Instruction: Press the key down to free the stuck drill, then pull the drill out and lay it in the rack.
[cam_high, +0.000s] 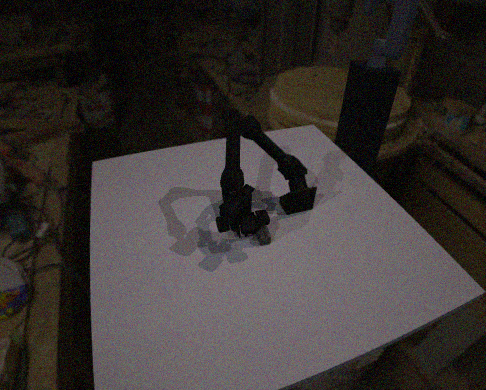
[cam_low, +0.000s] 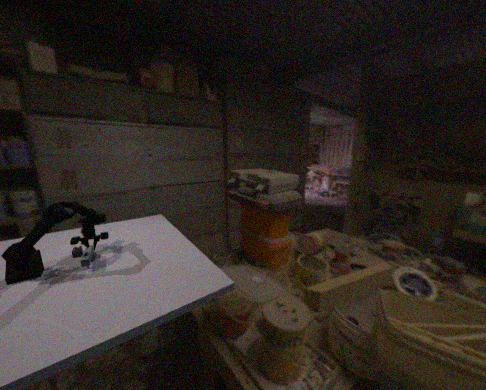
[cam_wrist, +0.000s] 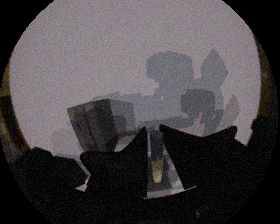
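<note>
Now: the slotted rack 80 mm behind my gripper tip, 10 mm to the left of it and 10 mm above it. Round my gripper tip: thin dark drill: 190 mm to the right, 40 mm above.
</note>
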